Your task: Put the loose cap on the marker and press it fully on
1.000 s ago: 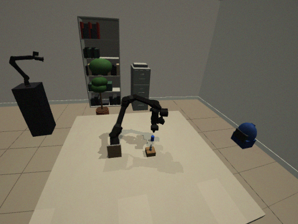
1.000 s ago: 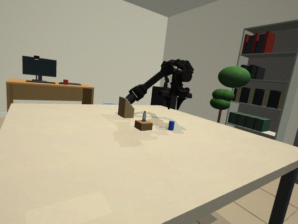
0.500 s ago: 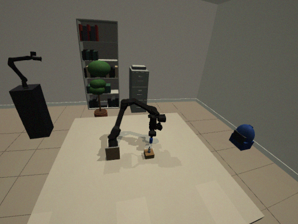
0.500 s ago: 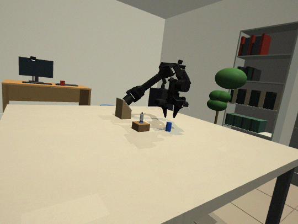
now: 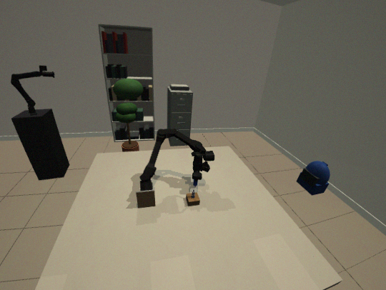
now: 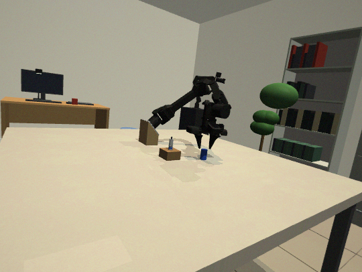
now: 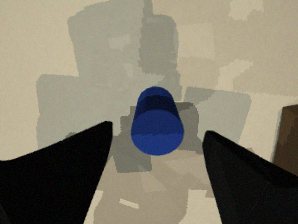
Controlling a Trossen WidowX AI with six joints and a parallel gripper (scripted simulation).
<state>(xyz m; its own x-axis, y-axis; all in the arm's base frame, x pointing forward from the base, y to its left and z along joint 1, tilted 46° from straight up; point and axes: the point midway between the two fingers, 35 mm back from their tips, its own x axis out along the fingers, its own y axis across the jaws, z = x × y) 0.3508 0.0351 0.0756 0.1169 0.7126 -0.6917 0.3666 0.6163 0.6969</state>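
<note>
Now: the blue cap 30 mm below my gripper tip. Round my gripper tip: brown holder block: 80 mm behind, 140 mm to the right, 30 mm below.
</note>
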